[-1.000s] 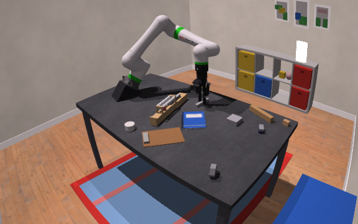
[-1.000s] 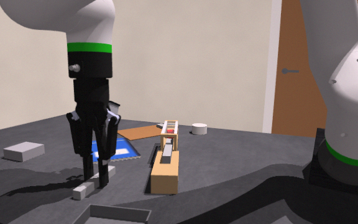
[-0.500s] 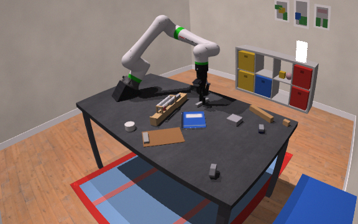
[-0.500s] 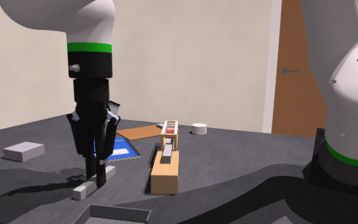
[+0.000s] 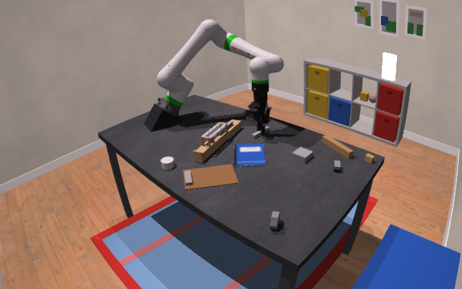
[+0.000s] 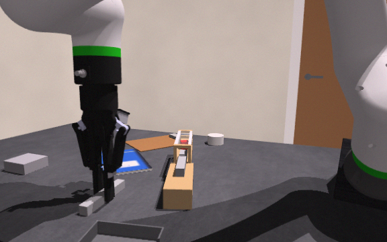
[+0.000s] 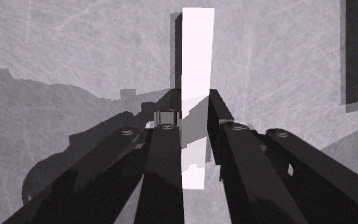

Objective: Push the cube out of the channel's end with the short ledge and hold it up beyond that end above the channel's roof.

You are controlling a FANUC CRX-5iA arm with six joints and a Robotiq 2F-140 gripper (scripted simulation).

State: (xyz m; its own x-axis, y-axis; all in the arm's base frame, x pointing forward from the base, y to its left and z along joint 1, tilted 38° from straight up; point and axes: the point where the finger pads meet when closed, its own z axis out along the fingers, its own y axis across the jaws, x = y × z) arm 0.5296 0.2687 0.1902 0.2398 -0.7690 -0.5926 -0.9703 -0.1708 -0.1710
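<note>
My gripper is now 4 cm past the wooden channel, 27 cm to the left of it and 2 cm below it. The rest, counted from my hand: red cube 1 cm behind, 31 cm to the right, 2 cm above; tray 16 cm behind, 11 cm to the left, 3 cm below; pale grey stick 3 cm below.
</note>
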